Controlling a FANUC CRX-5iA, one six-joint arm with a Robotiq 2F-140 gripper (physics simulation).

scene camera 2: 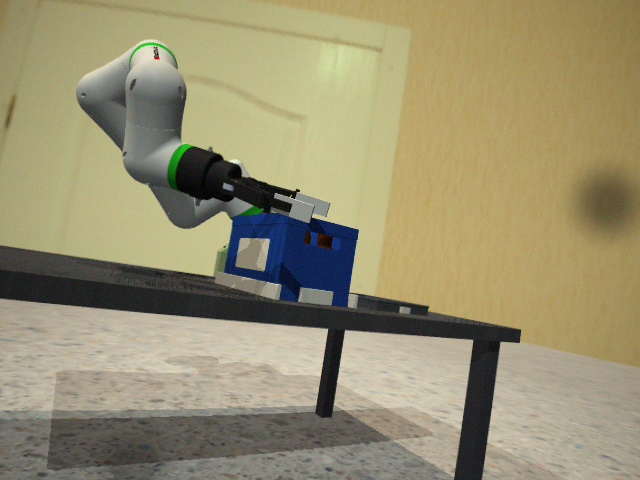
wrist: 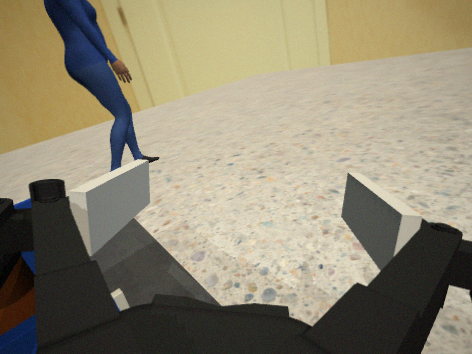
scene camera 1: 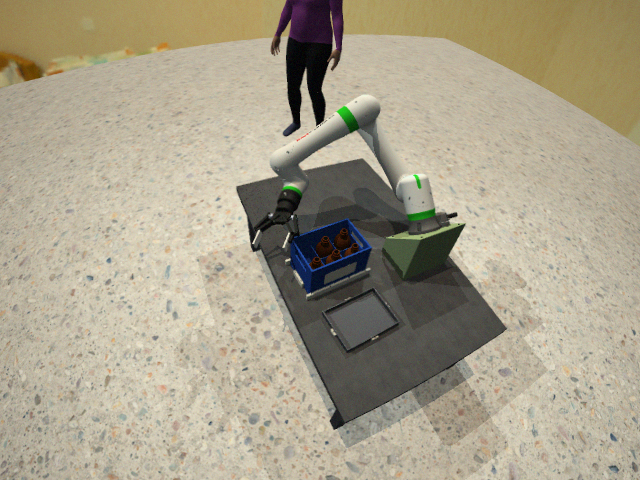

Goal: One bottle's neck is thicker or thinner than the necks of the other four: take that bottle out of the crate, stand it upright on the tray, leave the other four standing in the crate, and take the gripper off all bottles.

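Pixels of known places: gripper, between the fingertips: (scene camera 2: pixel 320 211) (wrist: pixel 244 188) (scene camera 1: pixel 269 247); arm's base, origin of its link: (scene camera 1: pixel 424 230).
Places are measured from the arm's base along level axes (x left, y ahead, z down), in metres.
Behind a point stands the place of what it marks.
Several brown bottles (scene camera 1: pixel 324 248) @[x -0.054, y 0.441, z 0.061 m] (wrist: pixel 19 306) @[x 0.002, y 0.505, z 0.060 m] stand in the blue crate (scene camera 1: pixel 316 279) @[x 0.081, y 0.514, z 0.071 m] (scene camera 2: pixel 320 271) @[x -0.001, y 0.554, z 0.116 m] (wrist: pixel 15 341) @[x -0.104, y 0.542, z 0.010 m]; brown also shows through the crate's handle opening in the scene camera 2 view. Their necks are too small in the scene camera 1 view to tell which one differs. The grey tray (scene camera 1: pixel 360 319) @[x 0.242, y 0.371, z 0.179 m] (scene camera 2: pixel 392 303) @[x 0.224, y 0.502, z 0.164 m] lies flat and empty in front of the crate in the scene camera 1 view. My gripper (scene camera 1: pixel 271 239) @[x -0.068, y 0.668, z 0.012 m] (scene camera 2: pixel 312 207) @[x -0.068, y 0.668, z 0.012 m] (wrist: pixel 244 188) @[x -0.068, y 0.668, z 0.012 m] is open, with nothing between its fingers. It is tilted toward horizontal beside the crate's left end in the scene camera 1 view, at about rim height, pointing past the table edge.
Pale brackets (scene camera 1: pixel 338 284) @[x 0.069, y 0.408, z 0.162 m] (scene camera 2: pixel 316 296) @[x -0.007, y 0.567, z 0.168 m] border the crate's base on the dark table (scene camera 1: pixel 413 356) @[x 0.455, y 0.224, z 0.184 m] (scene camera 2: pixel 155 299) @[x -0.320, y 0.696, z 0.200 m]. The green arm base (scene camera 1: pixel 426 252) @[x 0.099, y 0.040, z 0.021 m] stands right of the crate. One person (scene camera 1: pixel 310 56) stands behind the table; a person in blue (wrist: pixel 97 75) shows in the wrist view.
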